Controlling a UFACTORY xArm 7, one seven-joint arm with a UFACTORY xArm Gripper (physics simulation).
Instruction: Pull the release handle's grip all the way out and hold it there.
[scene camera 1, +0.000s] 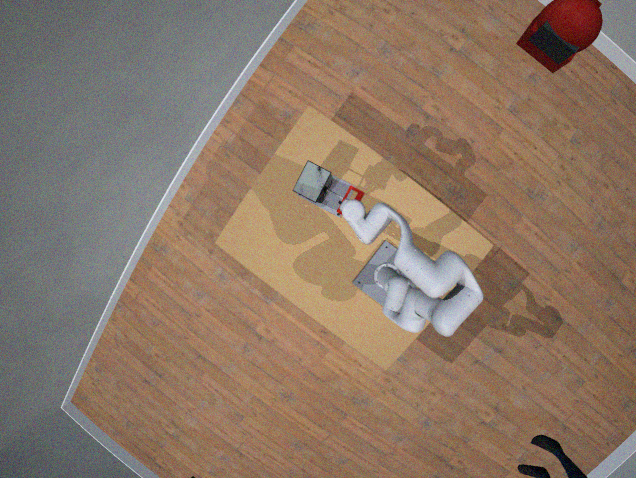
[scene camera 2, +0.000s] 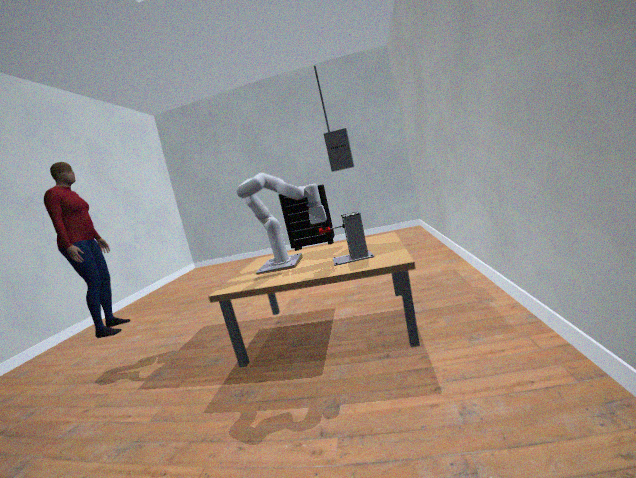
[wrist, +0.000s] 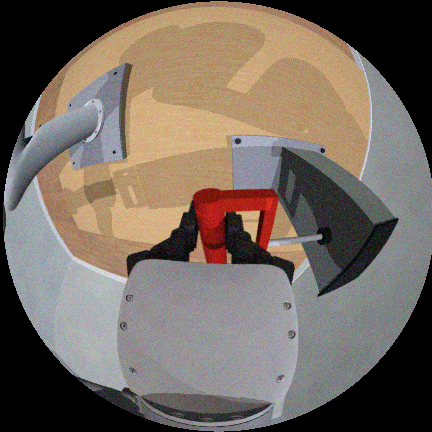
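The release handle's red grip (scene camera 1: 356, 190) (scene camera 2: 324, 230) (wrist: 212, 225) is a red frame on a thin grey rod (wrist: 297, 240) (scene camera 2: 337, 226). The rod comes out of the face of a dark grey upright housing (scene camera 1: 312, 180) (scene camera 2: 355, 236) (wrist: 335, 210), with a length of rod showing between housing and grip. My gripper (wrist: 212, 211) is shut on the thick outer bar of the red grip, one black finger on each side. In the scene camera 1 view the arm's wrist hides part of the grip. The fingertips are partly hidden behind the bar in the wrist view.
The housing stands on a grey base plate (scene camera 1: 329, 208) (scene camera 2: 339, 261) (wrist: 250, 165) on the wooden table (scene camera 1: 246, 231) (scene camera 2: 318, 277). The arm's own base plate (scene camera 1: 367, 267) (scene camera 2: 267, 267) (wrist: 117, 145) is beside it. A person (scene camera 2: 71, 231) stands at the left, away from the table.
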